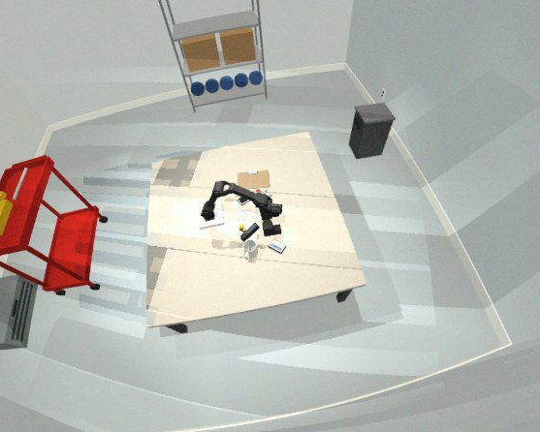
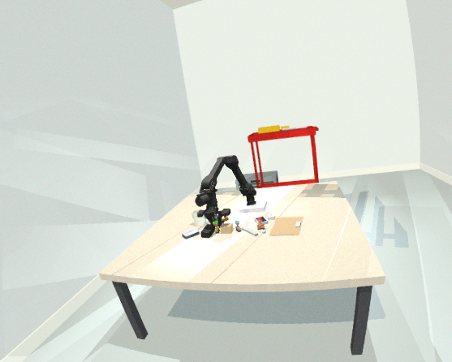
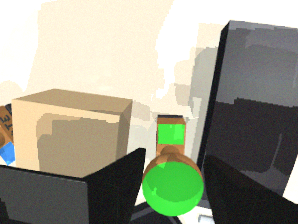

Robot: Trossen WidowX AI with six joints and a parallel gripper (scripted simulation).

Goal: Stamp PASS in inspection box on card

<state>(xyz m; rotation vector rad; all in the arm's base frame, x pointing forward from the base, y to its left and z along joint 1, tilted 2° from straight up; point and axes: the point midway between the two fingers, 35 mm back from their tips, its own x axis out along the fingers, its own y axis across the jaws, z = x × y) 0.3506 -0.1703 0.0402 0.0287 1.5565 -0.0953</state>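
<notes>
The green-topped stamp is 10 mm below my gripper tip. The rest, counted from my gripper tip: blue-knobbed stamp (130 mm to the left, 10 mm below); black box (20 mm ahead, 50 mm to the right, 10 mm below); tan block (10 mm ahead, 60 mm to the left, 10 mm below).
</notes>
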